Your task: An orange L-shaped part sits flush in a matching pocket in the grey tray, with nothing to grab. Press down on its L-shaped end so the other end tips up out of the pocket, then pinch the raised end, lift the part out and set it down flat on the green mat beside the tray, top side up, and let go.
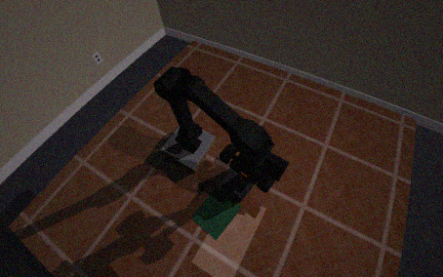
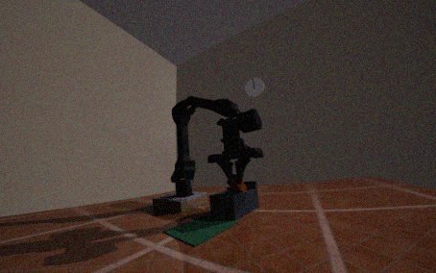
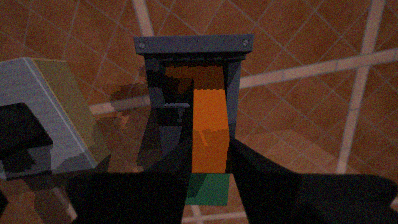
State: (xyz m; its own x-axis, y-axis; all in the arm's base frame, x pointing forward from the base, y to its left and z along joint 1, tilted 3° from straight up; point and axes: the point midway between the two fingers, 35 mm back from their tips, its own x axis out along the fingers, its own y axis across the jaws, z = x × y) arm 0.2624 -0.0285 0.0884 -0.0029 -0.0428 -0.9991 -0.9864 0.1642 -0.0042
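Now: the green mat 40 mm behind my gripper tip, 140 mm to the right of it and 110 mm below it. Also, from my gripper tip: orange L-shaped part: 10 mm behind, 40 mm to the left, 30 mm below.
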